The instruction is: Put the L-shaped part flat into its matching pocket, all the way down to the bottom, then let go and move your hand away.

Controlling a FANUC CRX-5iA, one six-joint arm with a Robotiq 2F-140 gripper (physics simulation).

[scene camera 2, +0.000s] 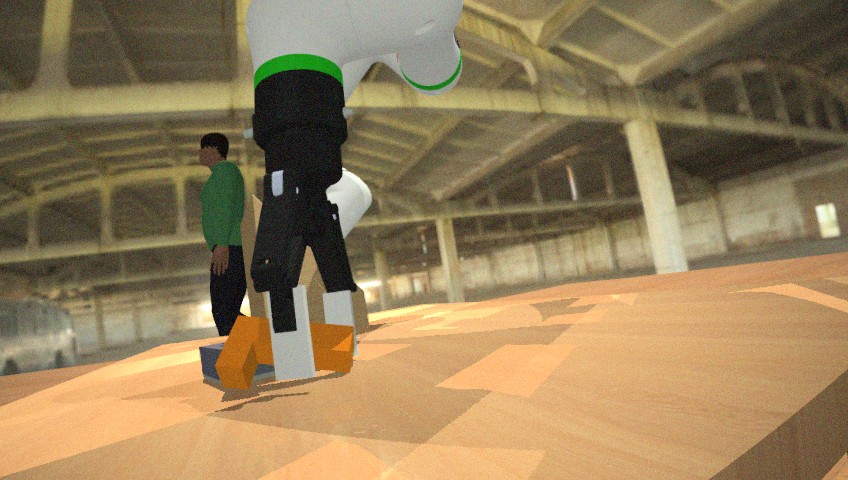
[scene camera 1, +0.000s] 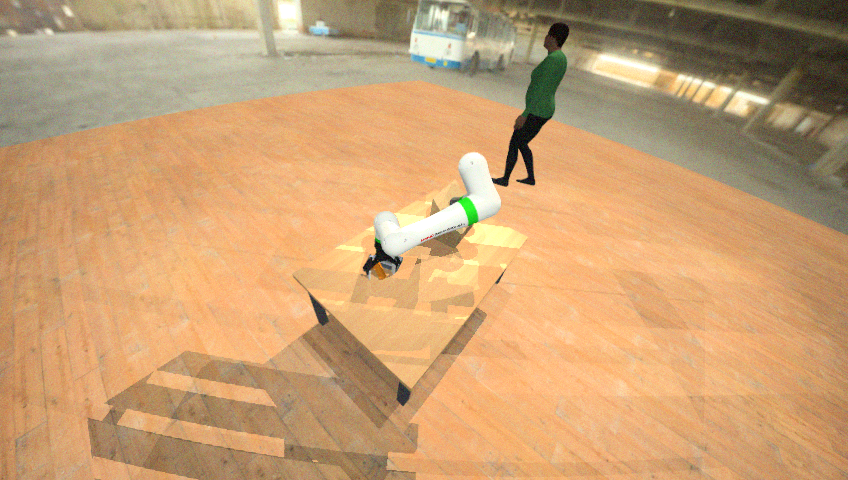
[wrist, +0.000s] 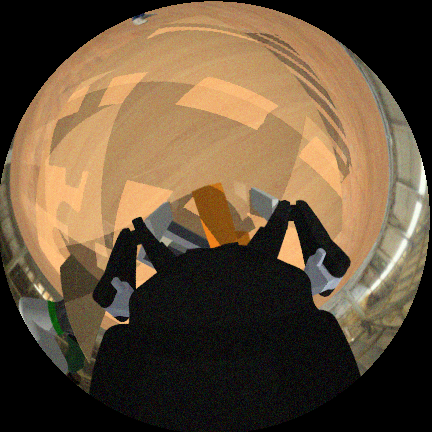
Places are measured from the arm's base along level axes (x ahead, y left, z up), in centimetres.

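Pixels of known places: gripper, fingertip midpoint: (scene camera 2: pixel 324 365) (scene camera 1: pixel 381 275) (wrist: pixel 210 202); arm's base, link origin: (wrist: pixel 70 317).
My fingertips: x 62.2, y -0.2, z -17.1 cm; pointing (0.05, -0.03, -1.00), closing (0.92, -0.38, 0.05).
Note:
For each thing: its top centre in the pictures, then the offset to it from my fingertips. Level surfaces: height alone.
- orange L-shaped part, top centre: (scene camera 2: pixel 281 309) (wrist: pixel 230 234) (scene camera 1: pixel 376 265) dx +0.5, dy -3.0, dz +5.7 cm
- grey-blue pocket block, top centre: (scene camera 2: pixel 270 336) (wrist: pixel 179 262) (scene camera 1: pixel 388 258) dx -9.3, dy -4.9, dz +2.8 cm
- wooden table, surface height: dz -0.8 cm
The orange L-shaped part (scene camera 2: pixel 235 356) (wrist: pixel 211 211) (scene camera 1: pixel 382 272) lies across the top of the grey-blue pocket block (scene camera 2: pixel 207 359) (wrist: pixel 186 235), on the wooden table (scene camera 1: pixel 409 340). Its short leg sticks out towards the camera at the left in the scene camera 2 view. My gripper (scene camera 2: pixel 314 351) (wrist: pixel 210 202) (scene camera 1: pixel 377 269) is open and points down. Its two light grey fingertips stand on either side of the part's long leg, at about the part's height. I cannot tell whether the fingers touch it. The pocket itself is hidden under the part.
A tan wedge (scene camera 2: pixel 250 227) stands on the table just behind the gripper. A person in a green top (scene camera 1: pixel 541 90) (scene camera 2: pixel 222 209) stands on the floor beyond the table. A bus (scene camera 1: pixel 456 32) is parked far back.

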